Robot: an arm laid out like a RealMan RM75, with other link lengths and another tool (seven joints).
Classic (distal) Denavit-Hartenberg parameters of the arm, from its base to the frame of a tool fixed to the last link. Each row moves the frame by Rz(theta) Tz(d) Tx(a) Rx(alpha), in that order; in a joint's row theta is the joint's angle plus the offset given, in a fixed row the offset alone. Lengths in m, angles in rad.
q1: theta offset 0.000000; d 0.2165; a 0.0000; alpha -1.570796
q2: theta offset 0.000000; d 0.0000; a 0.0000; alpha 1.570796
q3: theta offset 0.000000; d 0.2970; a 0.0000; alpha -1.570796
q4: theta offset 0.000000; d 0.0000; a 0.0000; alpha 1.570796
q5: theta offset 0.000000; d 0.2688; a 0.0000; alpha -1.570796
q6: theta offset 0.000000; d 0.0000; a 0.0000; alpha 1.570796
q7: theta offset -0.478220; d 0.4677; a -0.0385; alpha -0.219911
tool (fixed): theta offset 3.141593; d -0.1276; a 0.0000; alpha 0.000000
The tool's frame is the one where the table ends.
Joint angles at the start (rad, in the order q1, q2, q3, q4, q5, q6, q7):
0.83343 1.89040 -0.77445 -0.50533 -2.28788 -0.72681 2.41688
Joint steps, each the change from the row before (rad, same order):
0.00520 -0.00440 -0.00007 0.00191 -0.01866 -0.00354 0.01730
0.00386 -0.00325 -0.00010 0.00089 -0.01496 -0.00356 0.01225
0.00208 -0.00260 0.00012 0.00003 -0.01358 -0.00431 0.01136
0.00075 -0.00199 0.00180 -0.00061 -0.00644 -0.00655 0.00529
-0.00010 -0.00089 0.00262 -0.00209 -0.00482 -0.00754 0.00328
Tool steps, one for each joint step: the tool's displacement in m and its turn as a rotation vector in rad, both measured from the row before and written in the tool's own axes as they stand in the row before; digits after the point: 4 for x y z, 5 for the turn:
-0.0003 0.0016 -0.0004 -0.00245 -0.00969 0.00172
-0.0003 0.0010 -0.0003 -0.00162 -0.00821 -0.00020
-0.0012 0.0010 -0.0005 -0.00123 -0.00800 0.00107
-0.0007 0.0001 -0.0005 0.00213 -0.00409 0.00166
-0.0006 -0.0005 -0.0004 0.00336 -0.00287 0.00146

